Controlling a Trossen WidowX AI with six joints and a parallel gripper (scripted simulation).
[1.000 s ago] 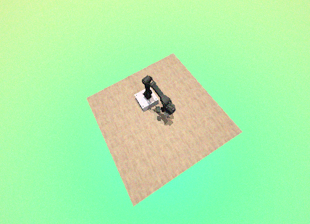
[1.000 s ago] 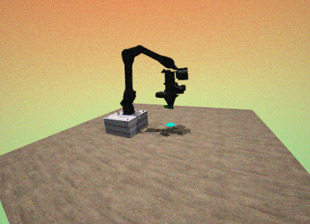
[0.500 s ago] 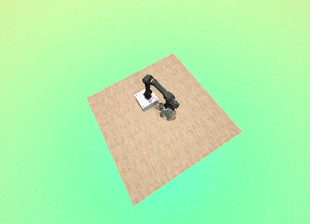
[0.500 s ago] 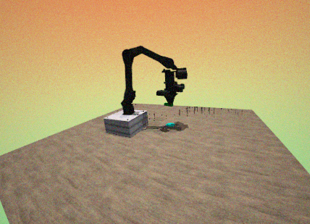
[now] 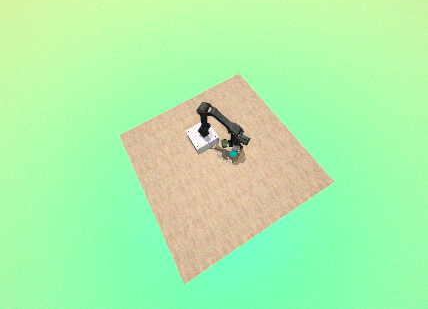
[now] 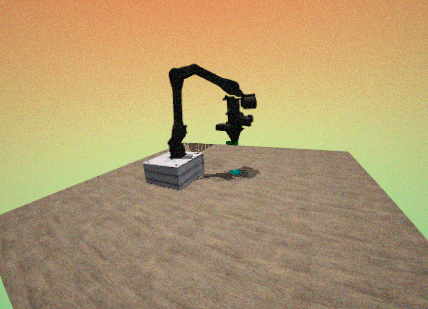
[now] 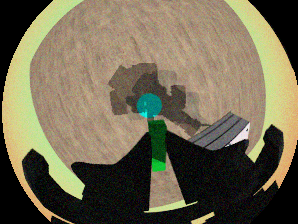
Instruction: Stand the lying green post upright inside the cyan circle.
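My gripper tip is 140 mm above the cyan circle. Also, from my gripper tip: green post 20 mm behind, 10 mm to the left.
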